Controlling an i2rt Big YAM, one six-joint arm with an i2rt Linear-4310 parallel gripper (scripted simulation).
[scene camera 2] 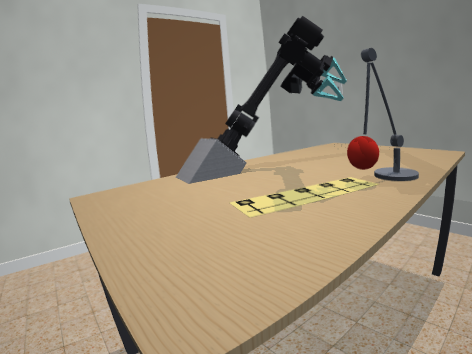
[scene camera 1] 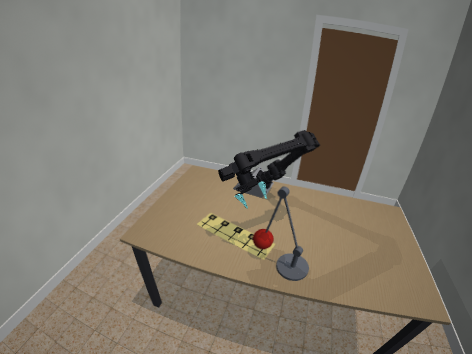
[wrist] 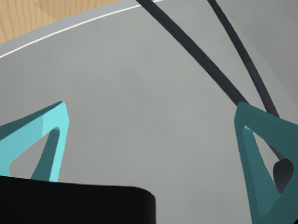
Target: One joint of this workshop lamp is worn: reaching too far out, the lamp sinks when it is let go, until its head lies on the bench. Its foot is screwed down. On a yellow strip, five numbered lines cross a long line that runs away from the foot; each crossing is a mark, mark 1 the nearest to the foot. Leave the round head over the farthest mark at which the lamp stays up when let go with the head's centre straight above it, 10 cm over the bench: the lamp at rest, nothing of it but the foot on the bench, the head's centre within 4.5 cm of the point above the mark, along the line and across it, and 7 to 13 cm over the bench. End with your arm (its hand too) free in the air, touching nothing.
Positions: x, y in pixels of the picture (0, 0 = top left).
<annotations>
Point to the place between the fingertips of the gripper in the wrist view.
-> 151, 111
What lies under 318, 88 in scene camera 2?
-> The gripper.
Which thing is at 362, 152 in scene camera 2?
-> A red round head.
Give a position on a yellow strip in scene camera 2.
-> At 270, 203
</annotations>
